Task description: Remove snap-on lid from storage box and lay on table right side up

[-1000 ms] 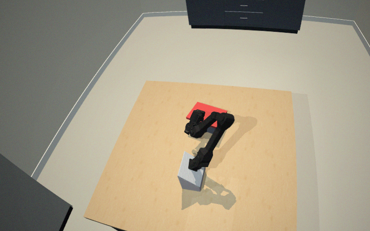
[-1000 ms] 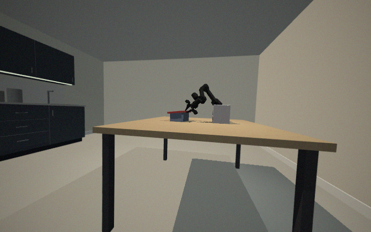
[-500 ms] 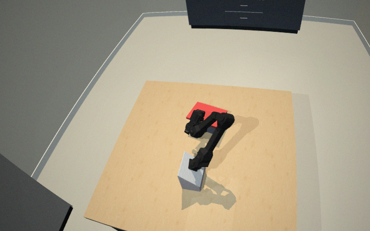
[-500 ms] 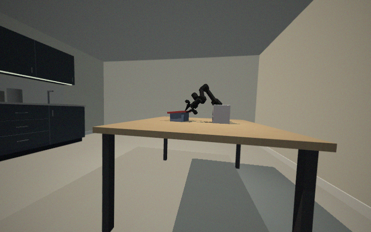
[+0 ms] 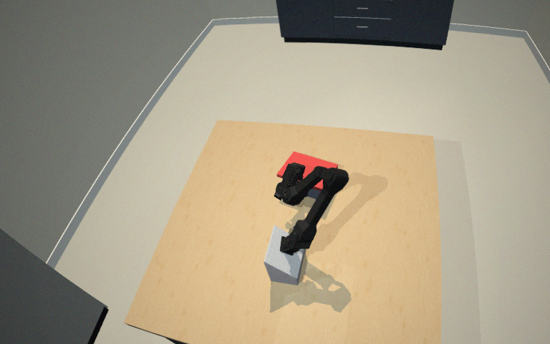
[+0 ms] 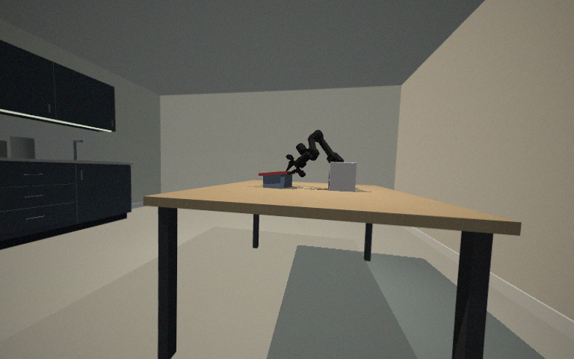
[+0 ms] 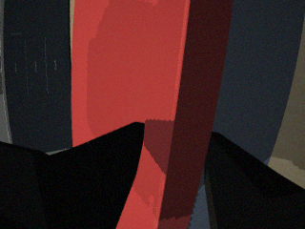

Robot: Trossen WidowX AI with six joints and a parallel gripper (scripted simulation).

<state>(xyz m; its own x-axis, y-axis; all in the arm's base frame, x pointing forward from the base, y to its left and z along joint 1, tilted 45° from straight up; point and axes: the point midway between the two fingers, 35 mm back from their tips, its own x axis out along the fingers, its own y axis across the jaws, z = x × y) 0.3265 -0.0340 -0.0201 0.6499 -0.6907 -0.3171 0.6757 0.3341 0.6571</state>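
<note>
My gripper tip is now 7 cm short of the red lid and 3 cm to the left of it. Also, from my gripper tip: storage box: 7 cm ahead, 2 cm to the right, 6 cm below.
</note>
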